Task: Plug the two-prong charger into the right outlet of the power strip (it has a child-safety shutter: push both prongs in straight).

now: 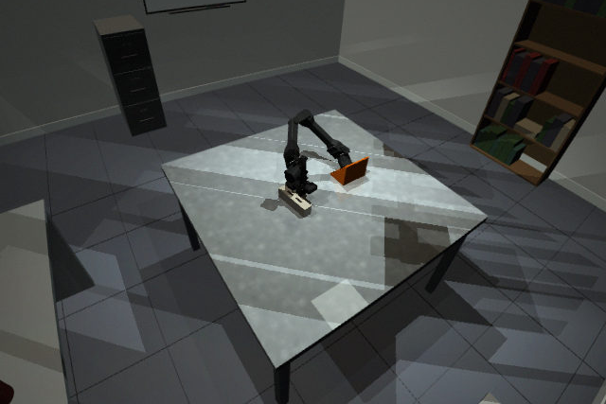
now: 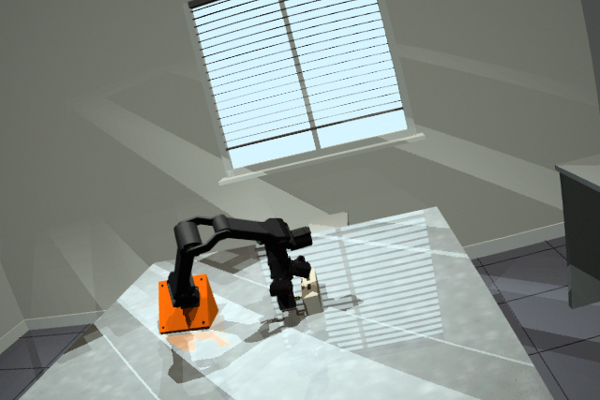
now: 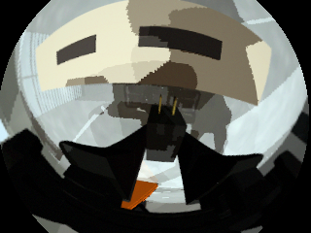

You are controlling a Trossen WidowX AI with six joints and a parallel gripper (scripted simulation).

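The dark two-prong charger is 20 mm ahead of my gripper tip and 10 mm above it.
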